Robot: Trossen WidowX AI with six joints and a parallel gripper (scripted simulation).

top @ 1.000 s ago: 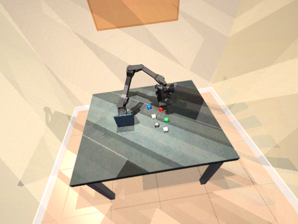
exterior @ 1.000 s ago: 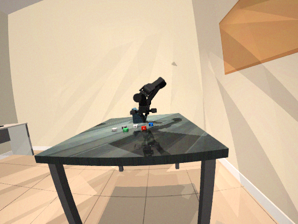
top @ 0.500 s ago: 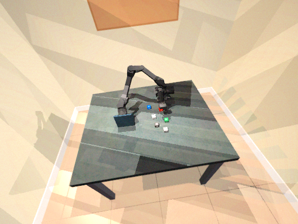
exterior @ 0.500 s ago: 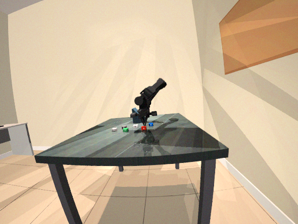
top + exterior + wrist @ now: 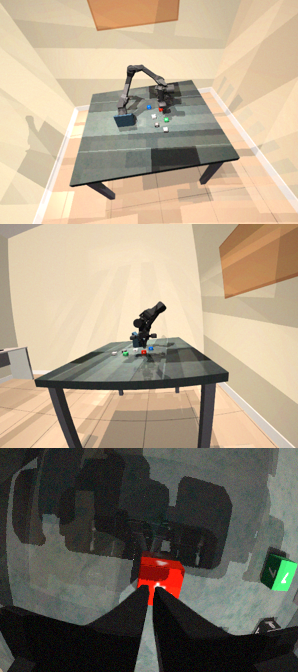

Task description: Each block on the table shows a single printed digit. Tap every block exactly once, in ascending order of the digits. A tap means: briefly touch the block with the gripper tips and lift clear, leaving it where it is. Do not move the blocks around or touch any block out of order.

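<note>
The red block lies 3 cm below my gripper tip and 1 cm to the right of it. The rest, counted from my gripper tip: white block 9 cm to the right, 8 cm behind, 3 cm below; then blue block 11 cm behind, 3 cm to the left, 3 cm below; then green block 14 cm to the right, 3 cm below, 3 cm ahead.
</note>
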